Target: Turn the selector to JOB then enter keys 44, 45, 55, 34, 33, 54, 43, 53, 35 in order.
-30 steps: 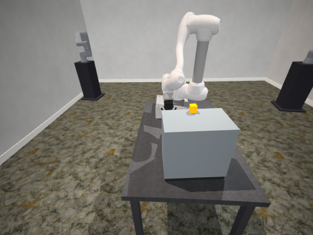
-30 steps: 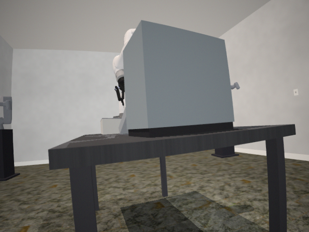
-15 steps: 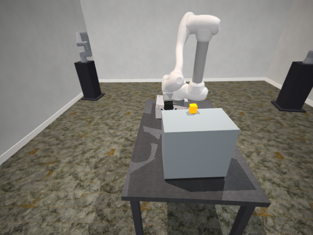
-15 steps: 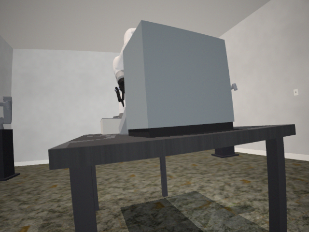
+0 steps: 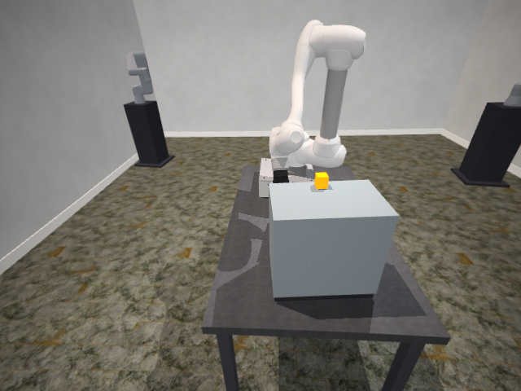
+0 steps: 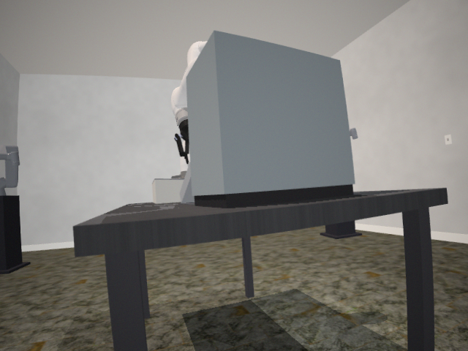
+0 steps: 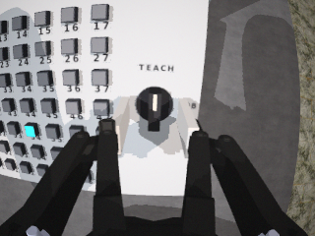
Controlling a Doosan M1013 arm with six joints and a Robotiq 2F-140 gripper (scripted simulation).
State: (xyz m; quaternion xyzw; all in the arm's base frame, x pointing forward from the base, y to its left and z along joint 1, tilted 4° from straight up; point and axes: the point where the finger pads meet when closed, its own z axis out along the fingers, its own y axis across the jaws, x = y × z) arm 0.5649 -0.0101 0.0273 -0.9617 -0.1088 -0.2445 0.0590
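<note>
Now: hand 20 mm short of the black selector knob and 20 mm above it. The rest, counted from my hand: white keypad panel: 10 mm ahead, 120 mm to the left, 70 mm below; then key: 50 mm behind, 150 mm to the left, 50 mm below.
</note>
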